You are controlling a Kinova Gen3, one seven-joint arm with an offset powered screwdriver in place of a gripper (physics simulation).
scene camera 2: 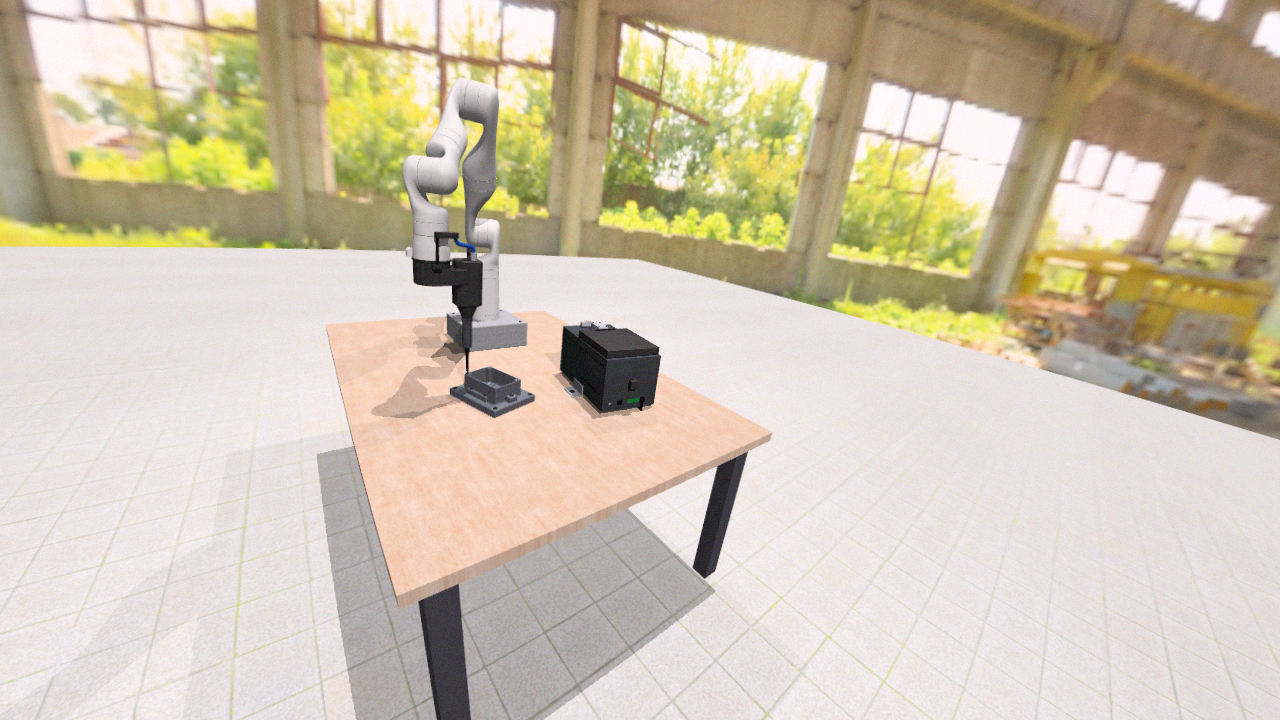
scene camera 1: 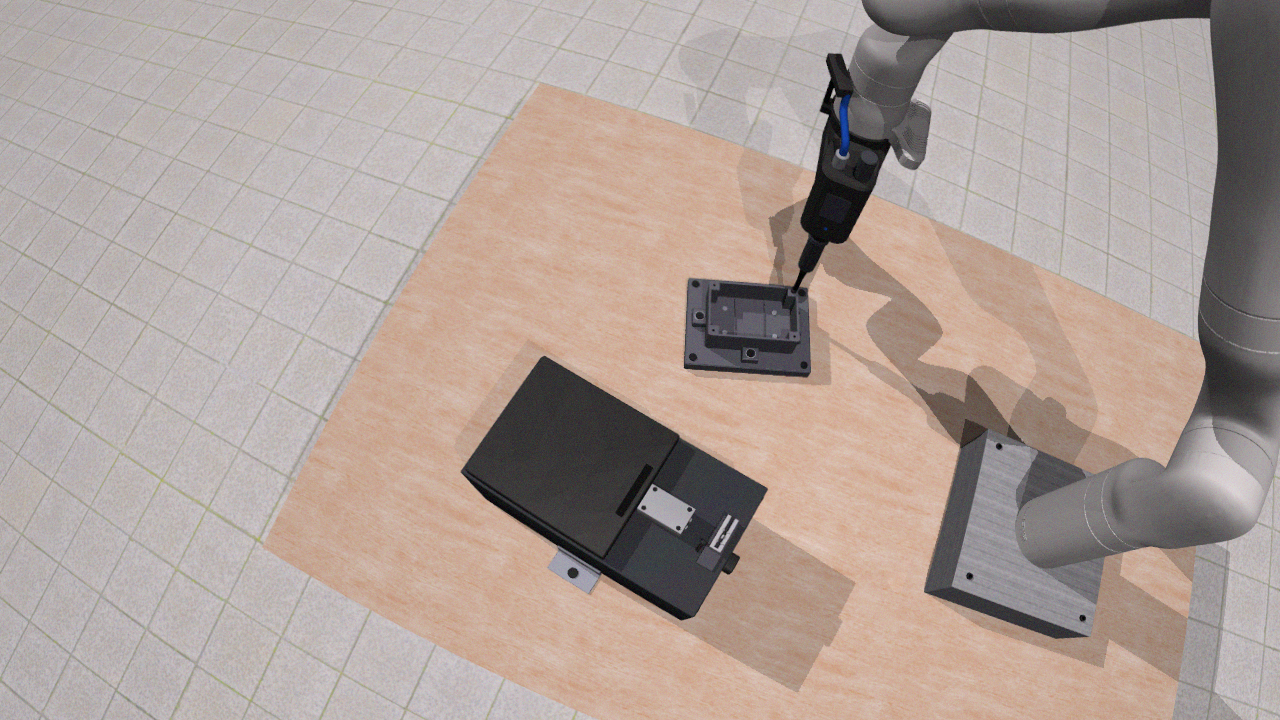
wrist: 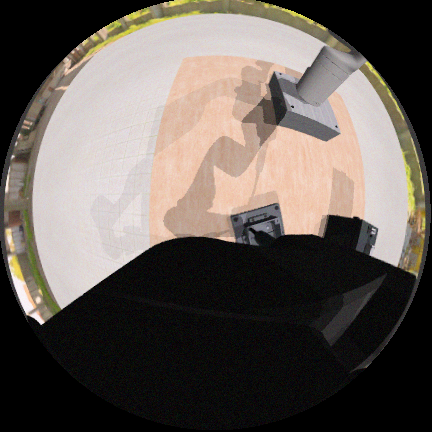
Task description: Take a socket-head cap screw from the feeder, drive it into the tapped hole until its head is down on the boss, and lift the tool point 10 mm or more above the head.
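Note:
My screwdriver (scene camera 1: 793, 290) (scene camera 2: 467, 371) points down, its thin bit ending at the back right corner of the open grey housing (scene camera 1: 733, 362) (scene camera 2: 494, 408) (wrist: 277, 212) in scene view 1. The tip looks to be at or just above the corner boss (scene camera 1: 789, 300); the exact gap cannot be told. No screw can be made out at the tip, and the hole under it is hidden. In the wrist view the tool's dark body covers part of the housing. The black screw feeder (scene camera 1: 572, 447) (scene camera 2: 631, 380) (wrist: 342, 230) stands apart from the tool.
The feeder has a pale outlet piece (scene camera 1: 723, 533) and a metal foot tab (scene camera 1: 586, 577). The arm's grey base block (scene camera 1: 953, 528) (scene camera 2: 501, 335) (wrist: 312, 122) stands on the wooden table (scene camera 1: 402, 402) (scene camera 2: 537, 465) (wrist: 200, 75). The housing has raised walls and side lugs.

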